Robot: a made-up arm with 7 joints.
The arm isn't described. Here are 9 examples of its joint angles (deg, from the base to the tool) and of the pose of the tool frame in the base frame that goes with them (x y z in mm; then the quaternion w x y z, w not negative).
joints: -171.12 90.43 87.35 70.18 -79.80 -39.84 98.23
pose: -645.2 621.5 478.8 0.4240 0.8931 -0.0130 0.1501
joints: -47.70 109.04 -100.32 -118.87 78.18 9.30 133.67
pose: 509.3 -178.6 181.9 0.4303 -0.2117 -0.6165 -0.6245
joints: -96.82 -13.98 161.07 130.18 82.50 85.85 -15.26
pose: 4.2 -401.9 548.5 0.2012 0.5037 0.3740 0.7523
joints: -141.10 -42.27 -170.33 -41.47 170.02 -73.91 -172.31
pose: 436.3 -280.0 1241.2 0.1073 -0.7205 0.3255 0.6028
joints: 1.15 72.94 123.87 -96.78 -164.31 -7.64 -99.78
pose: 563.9 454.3 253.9 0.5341 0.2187 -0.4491 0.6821
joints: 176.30 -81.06 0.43 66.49 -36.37 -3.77 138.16
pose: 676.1 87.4 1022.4 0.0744 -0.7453 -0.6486 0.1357
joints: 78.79 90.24 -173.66 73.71 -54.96 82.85 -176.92
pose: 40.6 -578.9 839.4 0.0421 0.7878 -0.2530 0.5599
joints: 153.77 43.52 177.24 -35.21 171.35 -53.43 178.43
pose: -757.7 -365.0 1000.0 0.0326 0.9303 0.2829 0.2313
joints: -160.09 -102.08 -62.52 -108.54 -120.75 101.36 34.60
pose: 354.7 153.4 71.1 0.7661 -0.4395 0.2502 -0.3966
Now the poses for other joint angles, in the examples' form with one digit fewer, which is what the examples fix.
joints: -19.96 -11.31 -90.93 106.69 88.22 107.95 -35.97
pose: -48 341 843 0.351 0.668 -0.421 -0.504
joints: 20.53 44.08 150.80 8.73 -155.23 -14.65 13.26
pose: 611 -277 1258 0.061 -0.943 0.269 0.184
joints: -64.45 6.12 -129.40 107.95 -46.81 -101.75 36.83
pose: -376 73 922 0.202 0.264 0.866 -0.374
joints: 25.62 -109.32 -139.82 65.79 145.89 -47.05 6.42
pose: -320 463 -223 0.406 -0.300 -0.130 0.854
